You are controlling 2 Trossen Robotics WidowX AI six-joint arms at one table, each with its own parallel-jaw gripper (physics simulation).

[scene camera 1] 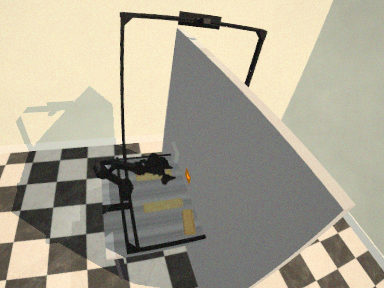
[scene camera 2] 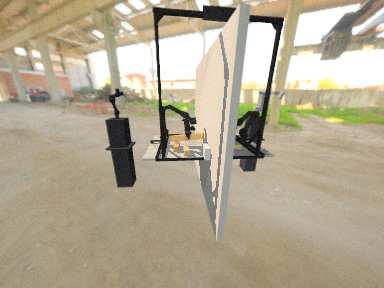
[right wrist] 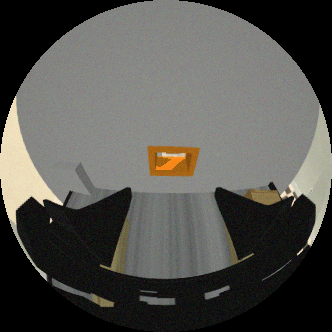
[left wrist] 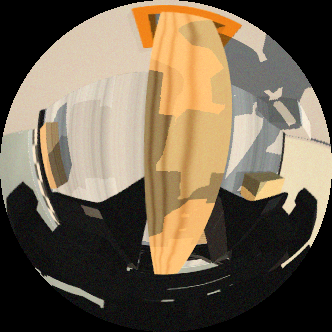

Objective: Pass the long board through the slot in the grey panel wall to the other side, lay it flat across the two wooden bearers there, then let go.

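Seen in the pictures: left gripper, fingertip midpoint: (scene camera 2: 188,138) (left wrist: 172,178); right gripper, fingertip midpoint: (scene camera 1: 173,172) (right wrist: 174,192); left arm's base, link origin: (left wrist: 149,255); right arm's base, link origin: (scene camera 1: 125,196) (scene camera 2: 242,141).
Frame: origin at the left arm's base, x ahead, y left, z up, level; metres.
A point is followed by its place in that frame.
Note:
The long board (scene camera 2: 197,136) @[x 0.367, y -0.057, z 0.087 m] (left wrist: 190,125) is held level above the table. My left gripper (scene camera 2: 188,135) @[x 0.274, y -0.038, z 0.058 m] (left wrist: 172,178) @[x 0.274, y -0.038, z 0.058 m] is shut on it. The board's far end overlaps the orange-rimmed slot (left wrist: 142,30) (right wrist: 152,161) @[x 0.485, y -0.082, z 0.085 m] (scene camera 1: 188,176) @[x 0.470, y -0.059, z 0.060 m] in the left wrist view; I cannot tell if its tip is inside. The slot is in the grey panel wall (scene camera 1: 240,150) @[x 0.482, y 0.347, z 0.685 m] (right wrist: 165,75) @[x 0.482, y -0.061, z 0.235 m]. My right gripper (scene camera 1: 171,171) @[x 0.586, y -0.050, z 0.128 m] (right wrist: 174,192) @[x 0.586, y -0.050, z 0.128 m] is open and empty on the other side, facing the slot. Two wooden bearers there, one bearer (scene camera 1: 163,205) @[x 0.687, y 0.121, z 0.025 m] (right wrist: 231,245) @[x 0.644, y 0.084, z -0.006 m] and another bearer (scene camera 1: 145,177) @[x 0.759, y -0.135, z 0.013 m] (right wrist: 120,245) @[x 0.632, y -0.135, z 0.013 m], lie apart below it.
A wooden block (scene camera 1: 189,221) @[x 0.556, y 0.262, z 0.019 m] (right wrist: 265,196) @[x 0.551, y 0.242, z 0.019 m] lies near the wall on the right arm's side. Wooden blocks (scene camera 2: 176,146) (left wrist: 262,185) lie on the left arm's side. A pale bracket (right wrist: 84,177) @[x 0.496, y -0.270, z 0.037 m] stands by the wall. A black frame (scene camera 1: 123,90) @[x 0.879, y -0.343, z 0.581 m] (scene camera 2: 158,75) @[x 0.027, y -0.379, z 0.633 m] surrounds the table.

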